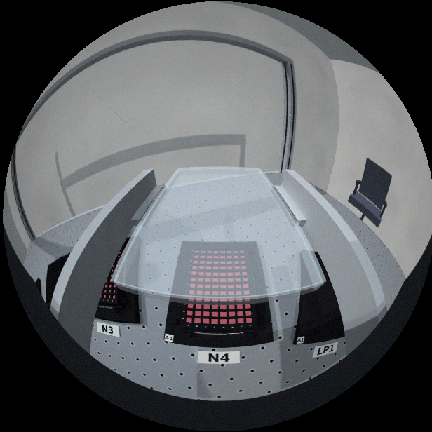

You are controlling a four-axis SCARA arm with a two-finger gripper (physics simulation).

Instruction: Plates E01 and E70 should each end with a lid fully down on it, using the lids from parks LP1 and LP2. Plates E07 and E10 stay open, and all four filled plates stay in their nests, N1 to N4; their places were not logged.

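Note:
My gripper point(218, 176) is shut on a clear lid point(220, 280), which it holds level, high above the table. Below and seen partly through the lid, a dark plate with pink-red filled wells point(220, 314) sits in nest N4 point(175, 327), with no lid seen on it. Another plate with red wells point(111, 290) sits in nest N3 point(131, 315) at the left, partly hidden by the left finger. Lid park LP1 point(322, 312) at the right is a dark pad with no lid seen on it. No plate codes can be read, and park LP2 does not show.
The perforated grey table point(150, 367) carries the nests. Part of another dark nest or plate point(54, 272) shows at the far left, beyond the left finger. A dark blue chair point(375, 180) stands off the table at the right, near the wall.

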